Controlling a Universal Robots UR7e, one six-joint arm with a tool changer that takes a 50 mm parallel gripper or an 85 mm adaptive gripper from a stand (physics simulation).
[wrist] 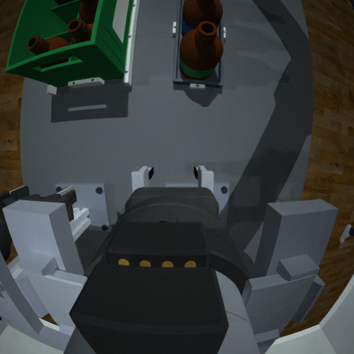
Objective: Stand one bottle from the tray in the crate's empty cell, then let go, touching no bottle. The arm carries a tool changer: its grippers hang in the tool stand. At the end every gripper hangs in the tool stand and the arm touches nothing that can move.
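My gripper (173,173) is at the lower middle of the wrist view, fingers apart, black pads facing each other with nothing between them. Its dark body lies between the light grey posts of the tool stand (40,230). Whether it is locked to the arm I cannot tell. The green crate (107,57) is at the upper left, with brown bottles (77,30) (42,47) inside; its empty cell is not clear. The tray (221,67) is at the top, right of the crate. A brown bottle with a green band (201,50) stands at its near end, another brown bottle (202,11) behind it.
A second, dark gripper (62,198) shows at the left edge beside the stand's left post. The stand's right post (300,230) is at the lower right. Light base plates (95,195) with dark bolts lie on the grey table (155,120). Wooden floor shows at both sides.
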